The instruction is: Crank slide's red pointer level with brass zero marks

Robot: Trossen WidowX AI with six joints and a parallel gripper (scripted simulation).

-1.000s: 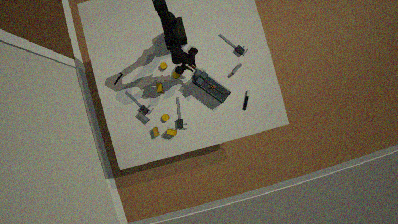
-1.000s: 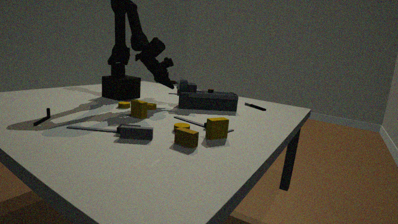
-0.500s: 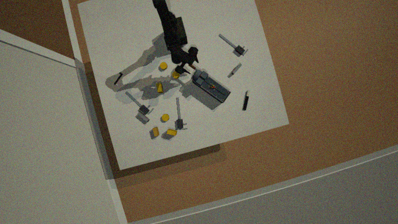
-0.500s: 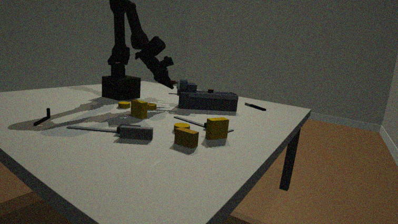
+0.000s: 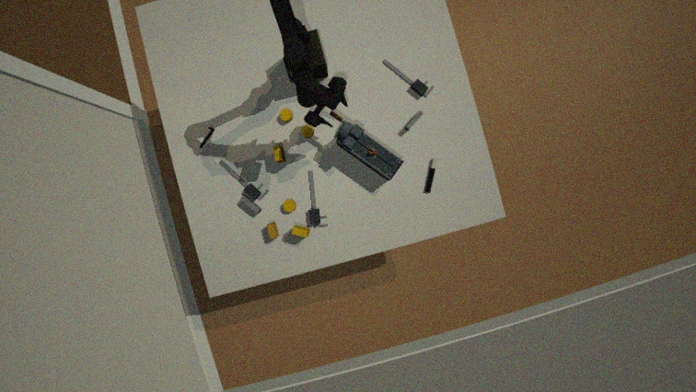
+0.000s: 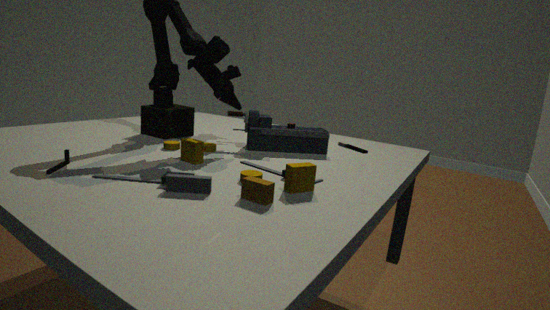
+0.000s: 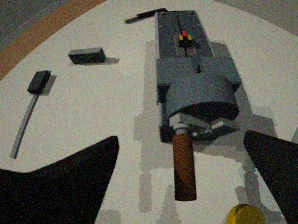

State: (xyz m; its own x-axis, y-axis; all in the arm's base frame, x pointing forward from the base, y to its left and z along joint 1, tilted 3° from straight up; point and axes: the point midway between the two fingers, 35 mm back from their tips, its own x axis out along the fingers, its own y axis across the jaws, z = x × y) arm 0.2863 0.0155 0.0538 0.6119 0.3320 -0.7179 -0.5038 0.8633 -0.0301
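The brown crank handle lies 20 mm below my gripper tip, 10 mm to the right of it and 10 mm behind it. Round my gripper tip: slide: 170 mm ahead, 70 mm to the left, 50 mm below; black l-shaped key: 510 mm to the right, 200 mm behind, 120 mm below; black bar: 330 mm ahead, 270 mm to the left, 120 mm below.
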